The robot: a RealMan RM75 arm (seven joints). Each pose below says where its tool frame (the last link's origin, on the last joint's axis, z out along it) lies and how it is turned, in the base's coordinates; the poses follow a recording.
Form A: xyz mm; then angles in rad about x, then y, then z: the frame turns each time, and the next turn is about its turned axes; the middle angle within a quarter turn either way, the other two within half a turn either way.
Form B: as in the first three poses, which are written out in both.
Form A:
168 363 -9 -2.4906 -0.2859 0.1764
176 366 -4 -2.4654 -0.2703 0.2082
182 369 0 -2.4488 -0.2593 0.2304
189 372 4 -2.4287 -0.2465 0.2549
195 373 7 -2.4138 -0.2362 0.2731
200 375 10 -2.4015 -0.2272 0.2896
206 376 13 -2.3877 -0.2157 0.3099
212 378 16 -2.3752 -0.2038 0.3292
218 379 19 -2.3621 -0.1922 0.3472
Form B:
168 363 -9 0.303 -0.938 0.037 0.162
176 366 -4 0.314 -0.934 0.053 0.161
182 369 0 0.320 -0.932 0.064 0.159
189 372 4 0.329 -0.928 0.076 0.158
195 373 7 0.335 -0.925 0.085 0.157
200 375 10 0.340 -0.923 0.093 0.156
206 376 13 0.346 -0.919 0.104 0.155
212 378 16 0.351 -0.916 0.114 0.154
218 379 19 0.357 -0.913 0.123 0.153

